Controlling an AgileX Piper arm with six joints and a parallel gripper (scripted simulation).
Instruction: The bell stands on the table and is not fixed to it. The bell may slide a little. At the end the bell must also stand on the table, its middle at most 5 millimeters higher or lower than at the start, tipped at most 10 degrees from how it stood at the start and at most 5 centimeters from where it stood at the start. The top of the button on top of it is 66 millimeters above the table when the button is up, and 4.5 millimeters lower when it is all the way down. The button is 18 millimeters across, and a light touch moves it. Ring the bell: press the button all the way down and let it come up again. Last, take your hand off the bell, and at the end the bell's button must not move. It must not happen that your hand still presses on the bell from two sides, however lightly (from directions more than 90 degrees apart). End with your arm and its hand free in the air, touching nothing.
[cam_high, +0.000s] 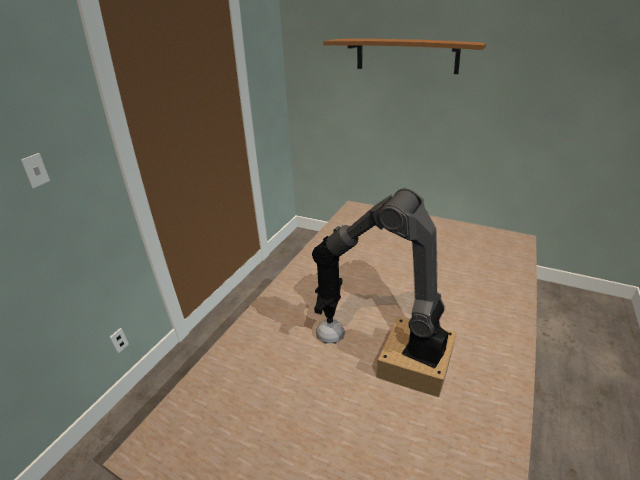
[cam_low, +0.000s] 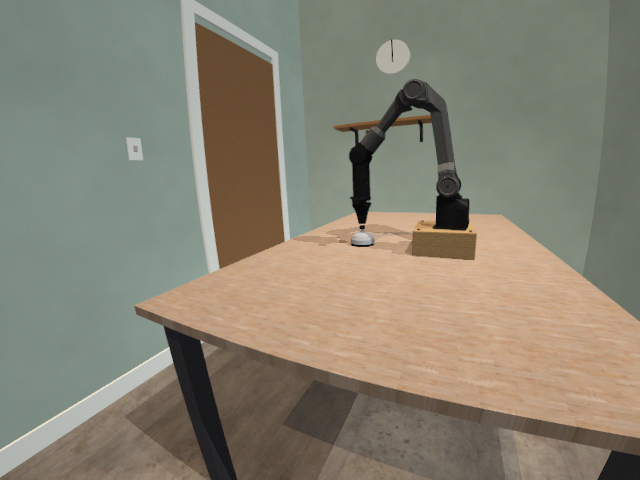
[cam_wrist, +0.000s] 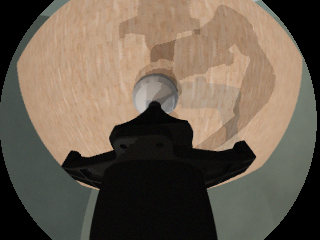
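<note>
My hand is 20 mm above the button. The rest, counted from my hand: silver bell 40 mm below.
</note>
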